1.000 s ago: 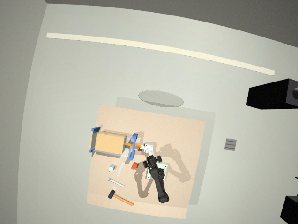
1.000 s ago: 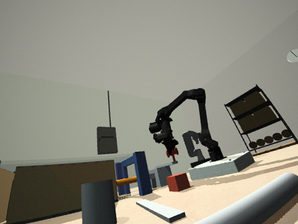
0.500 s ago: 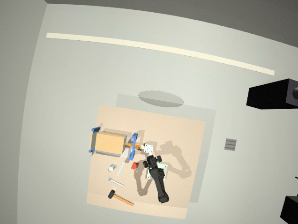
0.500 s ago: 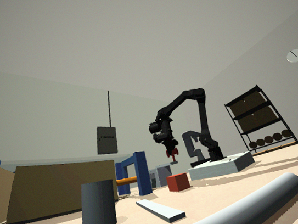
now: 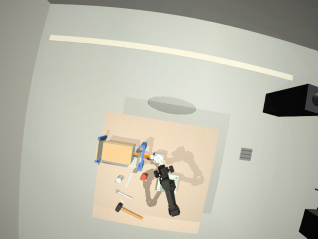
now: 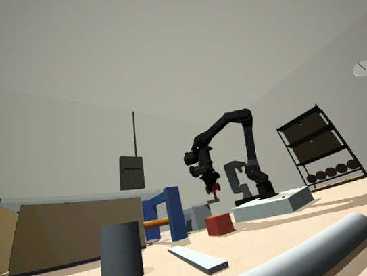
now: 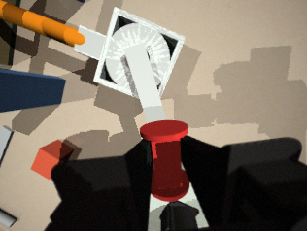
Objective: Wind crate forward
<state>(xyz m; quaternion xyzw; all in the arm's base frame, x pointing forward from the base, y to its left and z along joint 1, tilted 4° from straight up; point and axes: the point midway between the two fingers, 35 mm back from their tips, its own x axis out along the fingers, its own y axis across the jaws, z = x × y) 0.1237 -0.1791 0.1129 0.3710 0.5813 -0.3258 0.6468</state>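
Now: the winch crank handle 2 cm ahead of my gripper tip, 2 cm to the right of it and 3 cm below it. Round my gripper tip: winch (5 cm ahead, 7 cm to the right, 10 cm below); blue frame (22 cm ahead, 5 cm to the right, 3 cm below); red knob (1 cm behind, 1 cm to the left).
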